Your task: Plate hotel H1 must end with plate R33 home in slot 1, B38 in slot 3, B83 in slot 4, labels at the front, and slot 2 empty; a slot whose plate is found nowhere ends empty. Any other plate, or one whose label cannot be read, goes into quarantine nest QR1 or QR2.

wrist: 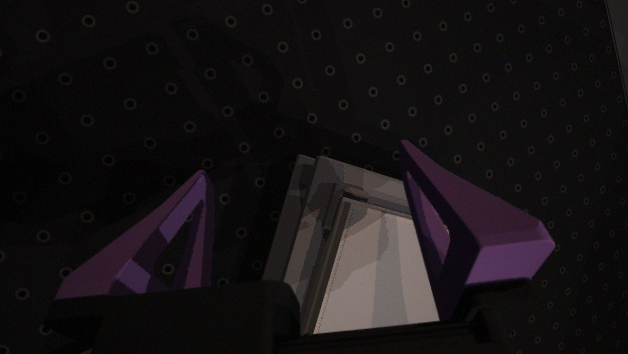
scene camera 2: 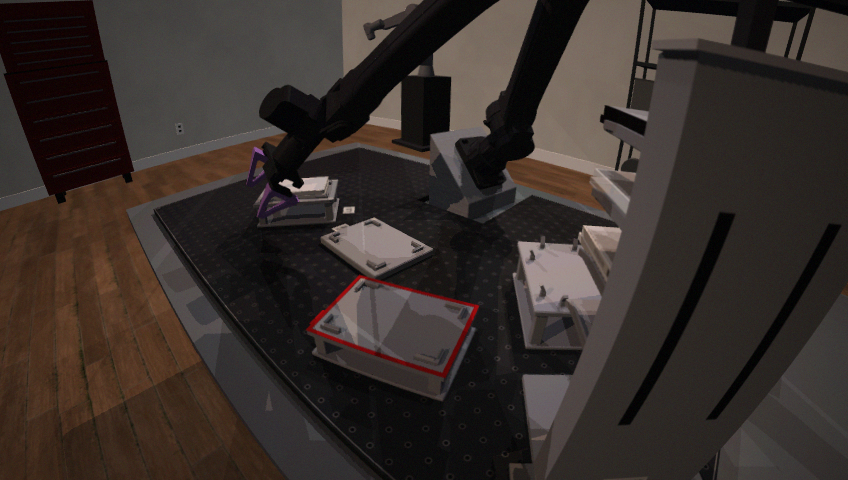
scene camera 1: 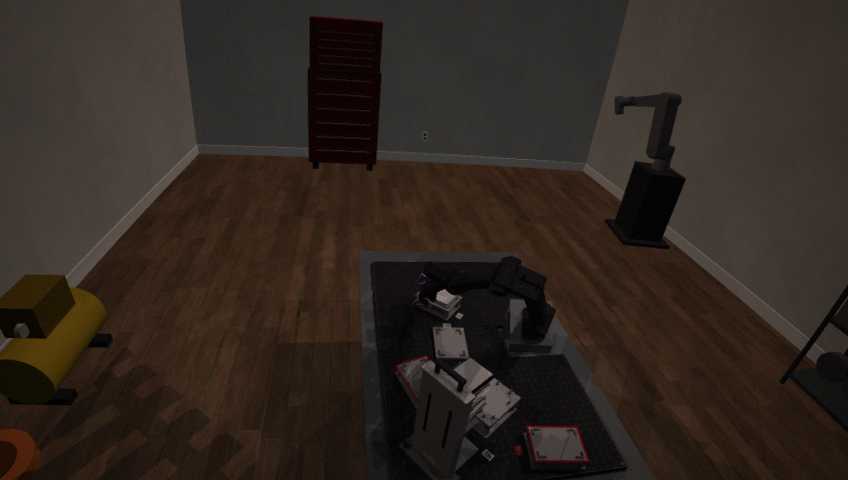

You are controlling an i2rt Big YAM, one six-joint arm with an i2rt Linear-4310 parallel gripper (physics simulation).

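Places are measured from the arm's base along level axes (x ahead, y left, z up), in millimetres.
Pixels of known places: gripper, between the fingertips: [wrist: 301, 164] [scene camera 2: 254, 201] [scene camera 1: 414, 295]; arm's base, origin of its link: [scene camera 2: 479, 163] [scene camera 1: 533, 324].
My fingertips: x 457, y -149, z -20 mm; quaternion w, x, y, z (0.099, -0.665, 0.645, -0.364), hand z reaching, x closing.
Observation:
For each thing: its middle in the pictures, then the offset to it from my fingertips.
- pale plate, middle of its body: [wrist: 379, 323] [scene camera 2: 297, 187] [scene camera 1: 438, 294] dx -101, dy -22, dz -5 mm
- Hotel H1, middle of its body: [scene camera 2: 677, 291] [scene camera 1: 450, 411] dx -100, dy +654, dz +121 mm
- low pale nest, middle of its body: [scene camera 2: 374, 244] [scene camera 1: 450, 342] dx -144, dy +205, dz -53 mm
- small tag, middle of its body: [scene camera 2: 348, 210] dx -190, dy +33, dz -62 mm
My open gripper [scene camera 1: 421, 291] [scene camera 2: 254, 199] [wrist: 301, 164], with purple fingers, is at the back-left raised stand, with nothing held. A pale plate [scene camera 1: 445, 297] [scene camera 2: 312, 186] [wrist: 380, 280] rests on that stand [scene camera 2: 297, 223]. In the wrist view the right finger overlaps its right edge, while the left finger is off to its left. No label on it is readable. Hotel H1 [scene camera 1: 440, 422] [scene camera 2: 678, 249] shows its slotted side panel; pale shelves or plates show partly behind it, and its slot contents are unclear. Red-edged nests [scene camera 1: 557, 443] [scene camera 2: 416, 327] show bare tops; their names are unreadable.
A low pale nest [scene camera 1: 450, 343] [scene camera 2: 377, 243] lies between the back stand and a red-edged nest. A pegged stand [scene camera 2: 556, 273] is beside the hotel. The arm base [scene camera 1: 526, 339] [scene camera 2: 470, 199] stands at the mat's right side. A small tag [scene camera 2: 348, 209] lies beside the back stand.

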